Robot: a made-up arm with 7 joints. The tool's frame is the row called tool. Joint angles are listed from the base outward.
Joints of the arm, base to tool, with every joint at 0 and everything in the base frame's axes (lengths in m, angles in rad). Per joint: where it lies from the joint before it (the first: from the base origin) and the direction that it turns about. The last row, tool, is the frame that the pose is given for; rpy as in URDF.
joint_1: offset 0 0 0.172 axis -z
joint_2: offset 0 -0.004 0.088 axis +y
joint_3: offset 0 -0.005 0.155 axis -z
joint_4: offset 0 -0.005 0.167 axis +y
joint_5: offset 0 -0.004 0.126 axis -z
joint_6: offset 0 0 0.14 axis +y
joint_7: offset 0 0 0.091 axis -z
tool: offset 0 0 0 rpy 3.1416 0 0
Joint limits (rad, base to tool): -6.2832..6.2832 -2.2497..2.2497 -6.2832..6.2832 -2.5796..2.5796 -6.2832..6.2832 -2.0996..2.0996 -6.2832..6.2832
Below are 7 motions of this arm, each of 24 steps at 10 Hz.
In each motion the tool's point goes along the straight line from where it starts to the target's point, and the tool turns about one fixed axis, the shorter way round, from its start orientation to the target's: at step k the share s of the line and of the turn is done. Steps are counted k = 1, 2, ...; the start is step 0. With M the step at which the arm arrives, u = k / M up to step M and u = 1 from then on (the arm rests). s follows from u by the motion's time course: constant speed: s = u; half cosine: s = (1 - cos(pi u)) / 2; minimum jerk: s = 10 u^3 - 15 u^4 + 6 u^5.
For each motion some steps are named. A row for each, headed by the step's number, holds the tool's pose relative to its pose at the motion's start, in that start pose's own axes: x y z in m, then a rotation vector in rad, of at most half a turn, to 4 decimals.
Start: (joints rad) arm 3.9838 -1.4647 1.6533 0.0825 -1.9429 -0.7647 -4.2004
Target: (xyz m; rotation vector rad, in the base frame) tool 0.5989 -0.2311 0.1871 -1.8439 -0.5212 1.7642
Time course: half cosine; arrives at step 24
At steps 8, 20, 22, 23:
8: 0.0650 0.0042 -0.0098 -0.1915 -0.0048 0.2097
20: 0.2424 0.0158 -0.0366 -0.7146 -0.0181 0.7828
22: 0.2554 0.0166 -0.0386 -0.7529 -0.0191 0.8247
23: 0.2587 0.0168 -0.0391 -0.7627 -0.0193 0.8354

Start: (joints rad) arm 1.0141 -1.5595 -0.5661 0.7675 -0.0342 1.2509 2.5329
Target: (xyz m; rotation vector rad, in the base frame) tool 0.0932 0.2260 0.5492 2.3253 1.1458 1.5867
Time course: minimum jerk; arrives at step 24
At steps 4, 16, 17, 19, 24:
4: -0.0079 -0.0047 -0.0079 -0.0667 -0.0025 0.0357
16: -0.1751 -0.1057 -0.1750 -1.4841 -0.0557 0.7954
17: -0.1879 -0.1134 -0.1878 -1.5924 -0.0598 0.8534
19: -0.2073 -0.1251 -0.2072 -1.7571 -0.0660 0.9417
24: -0.2216 -0.1337 -0.2215 -1.8783 -0.0705 1.0066

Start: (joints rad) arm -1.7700 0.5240 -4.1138 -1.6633 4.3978 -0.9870 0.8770
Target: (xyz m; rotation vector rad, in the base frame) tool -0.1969 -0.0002 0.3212 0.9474 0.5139 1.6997
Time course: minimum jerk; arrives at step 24
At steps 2, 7, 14, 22, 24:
2: -0.0012 -0.0005 0.0006 -0.0055 -0.0015 0.0011
7: -0.0371 -0.0157 0.0169 -0.1635 -0.0444 0.0334
14: -0.1592 -0.0673 0.0727 -0.7017 -0.1907 0.1435
22: -0.2424 -0.1025 0.1107 -1.0685 -0.2904 0.2186
24: -0.2437 -0.1030 0.1113 -1.0739 -0.2919 0.2197

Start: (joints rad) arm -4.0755 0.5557 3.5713 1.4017 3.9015 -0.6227 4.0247
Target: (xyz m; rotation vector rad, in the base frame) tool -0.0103 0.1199 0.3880 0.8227 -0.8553 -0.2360
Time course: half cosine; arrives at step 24
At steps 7, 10, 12, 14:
7: -0.0172 -0.0671 0.0389 -0.0757 0.1213 0.1998
10: -0.0325 -0.1271 0.0737 -0.1434 0.2299 0.3785
12: -0.0439 -0.1715 0.0994 -0.1935 0.3101 0.5107
14: -0.0553 -0.2158 0.1252 -0.2436 0.3904 0.6429

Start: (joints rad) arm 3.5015 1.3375 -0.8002 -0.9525 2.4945 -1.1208 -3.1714
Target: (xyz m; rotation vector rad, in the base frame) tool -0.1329 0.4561 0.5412 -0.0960 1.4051 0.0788
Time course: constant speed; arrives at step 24
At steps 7, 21, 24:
7: -0.0508 -0.0171 0.0787 0.1153 -0.1860 0.2646
21: -0.1524 -0.0513 0.2360 0.3460 -0.5580 0.7938
24: -0.1742 -0.0587 0.2697 0.3955 -0.6377 0.9072

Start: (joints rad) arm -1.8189 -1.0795 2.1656 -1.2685 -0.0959 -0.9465 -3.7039
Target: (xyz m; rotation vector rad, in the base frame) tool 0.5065 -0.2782 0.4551 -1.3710 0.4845 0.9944
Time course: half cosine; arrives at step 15
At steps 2, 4, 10, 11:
2: 0.0069 0.0150 0.0266 -0.0994 -0.0264 -0.0107
4: 0.0265 0.0573 0.1016 -0.3803 -0.1011 -0.0408
10: 0.1201 0.2597 0.4607 -1.7242 -0.4584 -0.1851
11: 0.1337 0.2889 0.5126 -1.9186 -0.5101 -0.2059

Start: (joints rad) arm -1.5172 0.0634 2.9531 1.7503 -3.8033 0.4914 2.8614
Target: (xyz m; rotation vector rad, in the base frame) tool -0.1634 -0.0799 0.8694 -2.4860 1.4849 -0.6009
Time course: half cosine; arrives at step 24
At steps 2, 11, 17, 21, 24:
2: -0.0065 -0.0025 0.0022 -0.0109 0.0193 -0.0007
11: -0.1654 -0.0648 0.0555 -0.2769 0.4931 -0.0172
17: -0.3060 -0.1199 0.1027 -0.5123 0.9124 -0.0318
21: -0.3659 -0.1434 0.1229 -0.6126 1.0912 -0.0380
24: -0.3804 -0.1491 0.1277 -0.6369 1.1343 -0.0395

